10 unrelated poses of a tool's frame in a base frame.
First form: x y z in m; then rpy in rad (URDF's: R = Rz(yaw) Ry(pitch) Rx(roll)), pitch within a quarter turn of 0, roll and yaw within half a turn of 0.
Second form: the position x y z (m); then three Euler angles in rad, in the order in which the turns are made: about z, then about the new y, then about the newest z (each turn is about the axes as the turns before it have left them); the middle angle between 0 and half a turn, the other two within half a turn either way. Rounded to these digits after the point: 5 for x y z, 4 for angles.
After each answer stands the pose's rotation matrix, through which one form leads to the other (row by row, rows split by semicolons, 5 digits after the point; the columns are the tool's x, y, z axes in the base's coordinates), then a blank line. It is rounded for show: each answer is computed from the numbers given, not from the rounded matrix.
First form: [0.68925, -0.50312, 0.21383, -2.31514, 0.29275, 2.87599]
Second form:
[0.68925, -0.50312, 0.21383, -1.5766, 2.2766, -1.1819]
-0.92388 0.38266 -0.00441; 0.25132 0.59802 -0.76106; -0.28859 -0.70424 -0.64866

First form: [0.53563, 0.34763, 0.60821, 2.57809, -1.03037, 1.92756]
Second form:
[0.53563, 0.34763, 0.60821, 1.2925, 2.0208, 2.8314]
-0.17969 0.95212 0.24735; 0.48210 -0.13394 0.86581; 0.85749 0.27482 -0.43495

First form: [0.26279, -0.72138, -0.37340, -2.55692, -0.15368, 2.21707]
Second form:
[0.26279, -0.72138, -0.37340, -2.7226, 2.5393, -1.8444]
-0.59512 0.61485 -0.51749; 0.78892 0.56963 -0.23047; 0.15308 -0.54542 -0.82406

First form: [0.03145, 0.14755, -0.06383, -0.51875, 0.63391, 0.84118]
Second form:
[0.03145, 0.14755, -0.06383, 1.6082, 0.7958, -0.5934]
0.53708 -0.84311 -0.02671; 0.60061 0.35999 0.71392; -0.59230 -0.39947 0.69972

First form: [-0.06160, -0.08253, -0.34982, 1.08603, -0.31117, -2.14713]
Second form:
[-0.06160, -0.08253, -0.34982, 2.4054, 1.1112, 1.9194]
-0.51878 0.53835 -0.66411; -0.79820 -0.02681 0.60180; 0.30617 0.84229 0.44362

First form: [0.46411, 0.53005, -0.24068, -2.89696, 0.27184, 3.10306]
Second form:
[0.46411, 0.53005, -0.24068, -0.7875, 2.7779, -0.7154]
-0.96256 0.10236 0.25099; 0.03711 0.96700 -0.25206; -0.26850 -0.23331 -0.93460

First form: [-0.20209, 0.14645, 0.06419, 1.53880, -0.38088, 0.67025]
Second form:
[-0.20209, 0.14645, 0.06419, -0.9124, 1.5411, 1.9519]
0.72751 -0.31104 0.61154; 0.57667 -0.20573 -0.79065; 0.37174 0.92786 0.02970

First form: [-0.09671, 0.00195, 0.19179, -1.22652, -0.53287, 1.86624]
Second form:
[-0.09671, 0.00195, 0.19179, -2.6660, 1.2758, -2.1305]
-0.25080 -0.46213 -0.85061; 0.82403 0.35921 -0.43811; 0.50801 -0.81081 0.29072

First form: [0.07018, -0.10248, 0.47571, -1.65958, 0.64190, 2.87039]
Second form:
[0.07018, -0.10248, 0.47571, -1.7888, 1.6419, -0.9270]
-0.77168 0.59832 -0.21569; 0.21457 -0.07433 -0.97388; -0.59872 -0.79780 -0.07102

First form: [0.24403, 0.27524, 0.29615, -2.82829, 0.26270, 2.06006]
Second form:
[0.24403, 0.27524, 0.29615, -1.9766, 2.7355, -0.8534]
-0.45385 0.87733 -0.15594; 0.85240 0.37645 -0.36291; -0.25969 -0.29763 -0.91868

